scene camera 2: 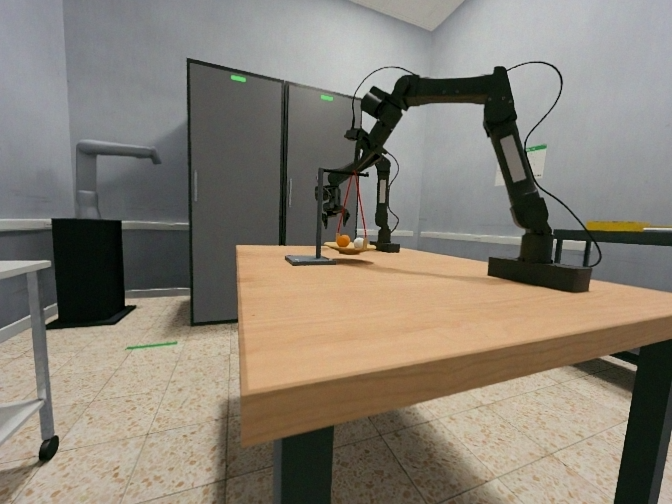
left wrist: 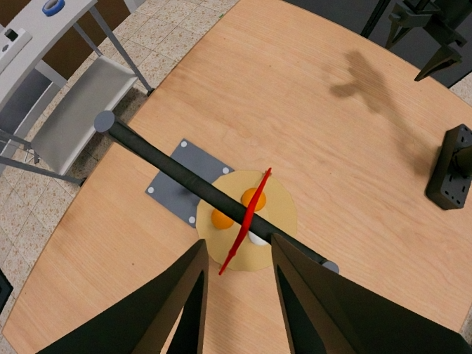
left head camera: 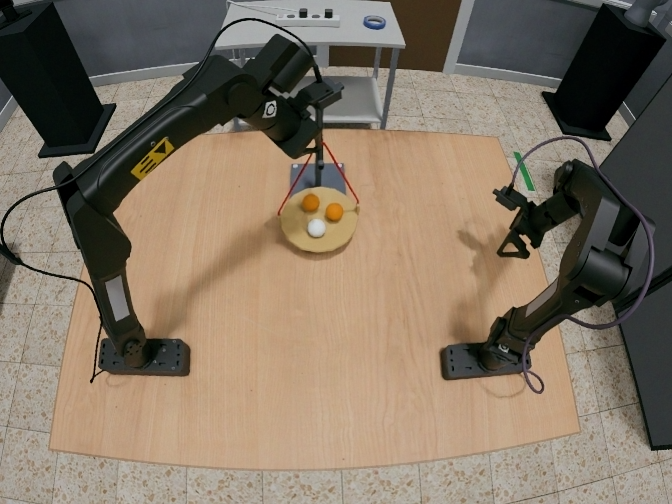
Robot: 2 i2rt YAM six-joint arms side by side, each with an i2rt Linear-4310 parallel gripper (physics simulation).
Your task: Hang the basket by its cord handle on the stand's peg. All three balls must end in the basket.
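Note:
The tan basket [left head camera: 339, 234] [scene camera 2: 350, 250] [left wrist: 281, 212] hangs level, low over the table. Its red cord [left head camera: 340, 173] [scene camera 2: 360, 206] [left wrist: 244, 230] lies across the stand's dark peg [scene camera 2: 362, 174] [left wrist: 160, 160], nearer the free end. Two orange balls [left head camera: 310, 202] [left head camera: 334, 212] [left wrist: 222, 219] [left wrist: 253, 199] and a white ball [left head camera: 316, 228] [scene camera 2: 358, 243] [left wrist: 258, 240] rest in the basket. My left gripper [left wrist: 238, 246] is partly open above the peg, with no cord between its fingers; its tips are hard to make out in the head view. My right gripper [left head camera: 512, 251] [scene camera 2: 336, 221] [left wrist: 400, 63] is open and empty, far from the basket.
The stand's grey base [left head camera: 332, 182] [scene camera 2: 310, 260] [left wrist: 170, 195] is on the wooden table [left head camera: 325, 379] [scene camera 2: 434, 325], near its far edge in the head view. Beyond it stands a white cart [left head camera: 249, 32] with a power strip [left head camera: 309, 20] and blue tape [left head camera: 374, 18]. Tall grey cabinets [scene camera 2: 233, 189] stand behind the table.

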